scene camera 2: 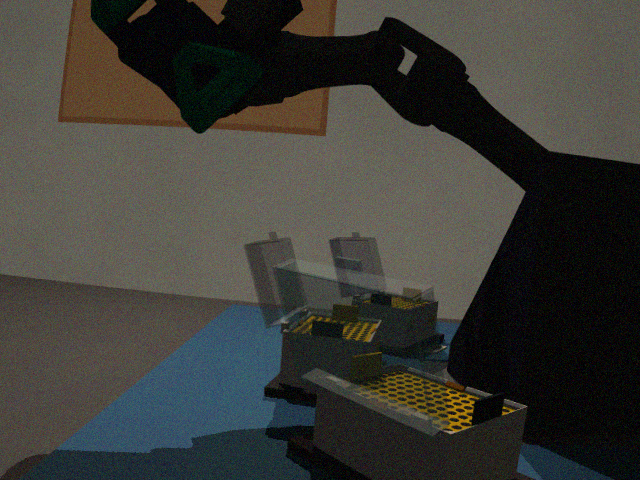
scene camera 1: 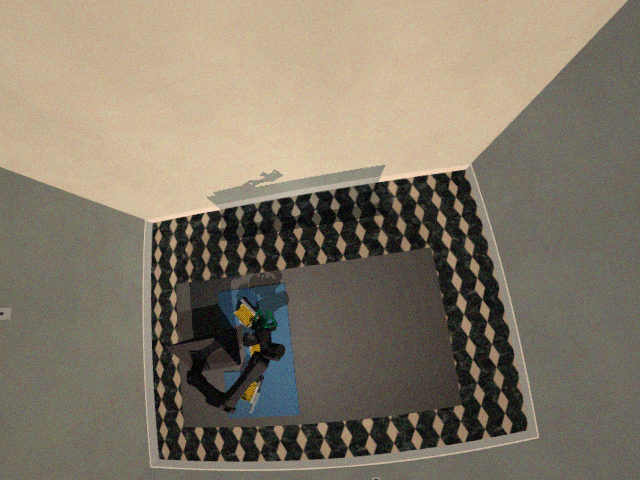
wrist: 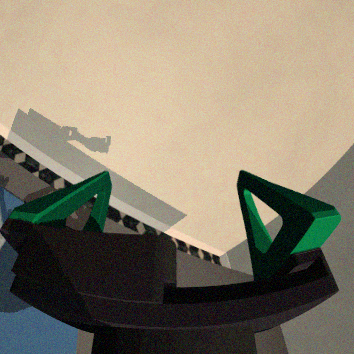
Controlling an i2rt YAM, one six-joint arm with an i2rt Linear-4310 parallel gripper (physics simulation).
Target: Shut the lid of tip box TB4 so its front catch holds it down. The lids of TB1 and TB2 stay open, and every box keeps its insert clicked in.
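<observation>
Three grey tip boxes with yellow perforated inserts stand on the blue mat; I cannot read which is TB1, TB2 or TB4. The near box (scene camera 2: pixel 413 449) has a pale clear strip along its rim; its yellow insert (scene camera 1: pixel 244 314) (scene camera 2: pixel 418 395) shows from above. The middle box (scene camera 2: pixel 330 353) is partly hidden by my arm in the first scene view. The far box (scene camera 2: pixel 408 320) stands behind it. Two clear lids (scene camera 2: pixel 268 279) (scene camera 2: pixel 356 263) stand steeply upright, and a wide clear lid (scene camera 2: pixel 351 281) slants across them. My gripper (scene camera 1: pixel 266 319) (scene camera 2: pixel 149 67) (wrist: pixel 173 177) is open and empty, high above the mat.
The blue mat (scene camera 1: pixel 284 382) (scene camera 2: pixel 170 382) lies on a grey table top (scene camera 1: pixel 372 330). The dark arm (scene camera 1: pixel 248 379) (scene camera 2: pixel 330 62) reaches over the boxes from its base side. A large dark block (scene camera 2: pixel 578 310) stands right of the boxes in the second scene view. An orange panel (scene camera 2: pixel 93 93) hangs on the wall.
</observation>
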